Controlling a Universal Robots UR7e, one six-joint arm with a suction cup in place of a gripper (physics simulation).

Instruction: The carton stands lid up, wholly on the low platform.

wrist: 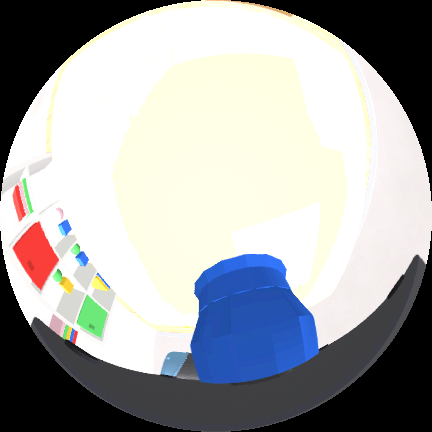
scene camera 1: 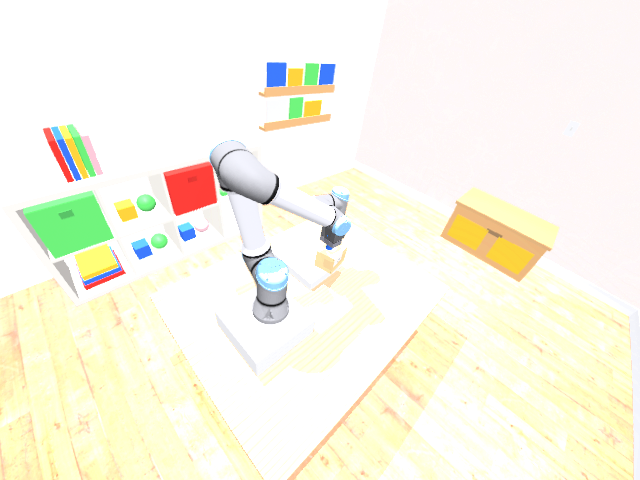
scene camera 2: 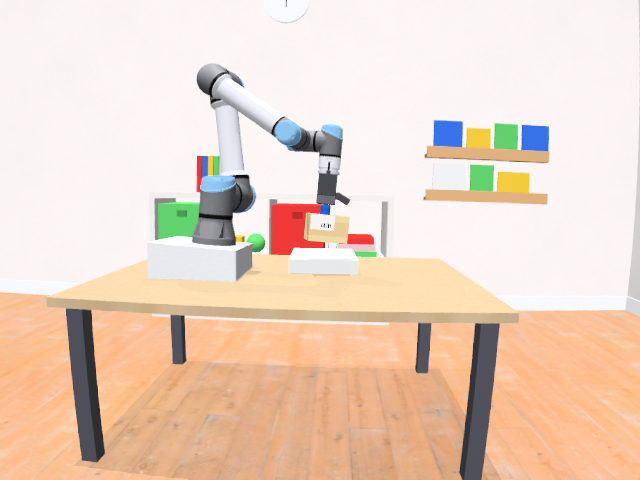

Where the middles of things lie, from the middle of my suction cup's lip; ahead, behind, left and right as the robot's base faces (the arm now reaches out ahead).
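The low white platform (scene camera 1: pixel 299 252) is 190 mm below my suction cup, 140 mm to the left of it and 10 mm behind it. As for the tan carton (scene camera 2: pixel 318 227), my suction cup is 10 mm short of it, 20 mm to the left of it and 60 mm above it.
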